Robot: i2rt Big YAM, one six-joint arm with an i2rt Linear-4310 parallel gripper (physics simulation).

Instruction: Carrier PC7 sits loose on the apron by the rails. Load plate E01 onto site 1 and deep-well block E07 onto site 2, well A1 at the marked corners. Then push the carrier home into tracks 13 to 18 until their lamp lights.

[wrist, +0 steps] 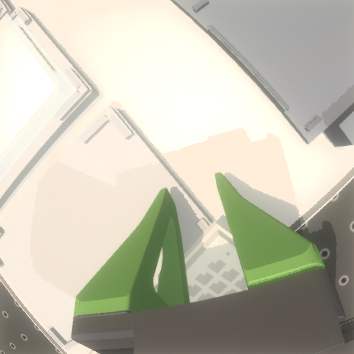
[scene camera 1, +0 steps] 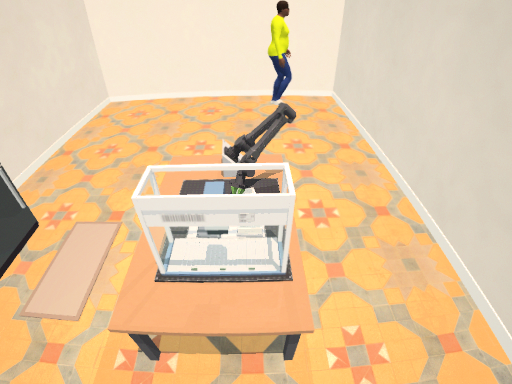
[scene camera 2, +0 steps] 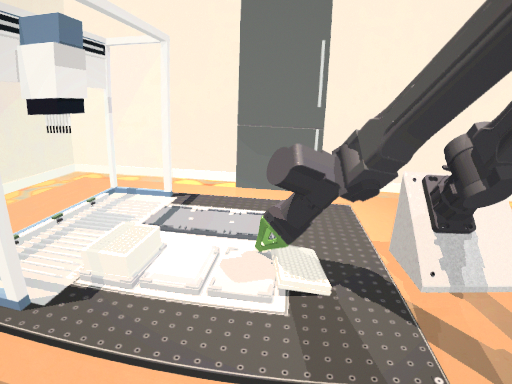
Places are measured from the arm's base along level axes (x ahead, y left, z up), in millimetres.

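Where they show: gripper, fingertip midpoint: (wrist: 193, 188) (scene camera 2: 260, 246); arm's base, link origin: (scene camera 1: 230, 155) (scene camera 2: 446, 205).
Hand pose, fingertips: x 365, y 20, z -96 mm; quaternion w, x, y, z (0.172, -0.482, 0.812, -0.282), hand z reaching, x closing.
Each offset is from my fingertips to the top centre of the thing. Level surfaces: height alone.
Plate E01 @[dx -68, dy +62, dz +13 mm] (scene camera 2: 303, 270) (wrist: 214, 274), a flat white well plate, lies tilted, its left edge on the right rim of a white tray @[dx +21, dy +75, dz -2 mm] (scene camera 2: 248, 297) and its right edge on the black mat. My gripper (scene camera 2: 261, 247) (wrist: 193, 188) (scene camera 1: 238, 190) has green fingers drawn close with a narrow gap. It sits low at the plate's far left corner, which shows below the gap; I see nothing clamped. Deep-well block E07 @[dx +239, dy +71, dz +34 mm] (scene camera 2: 122, 245) stands in the tray's left slot. The flat grey carrier PC7 (scene camera 2: 206, 221) (scene camera 1: 213, 187) lies behind the tray, beside the rails (scene camera 2: 62, 239).
A white-framed deck enclosure (scene camera 1: 212, 202) (scene camera 2: 165, 103) with a pipetting head @[dx +460, dy -74, dz +382 mm] (scene camera 2: 53, 70) stands over the rails. The arm's white base block (scene camera 2: 450, 256) is at the right. A perforated black mat @[dz -20 mm] (scene camera 2: 248, 343) covers the table. A person (scene camera 1: 280, 49) walks at the back of the room.
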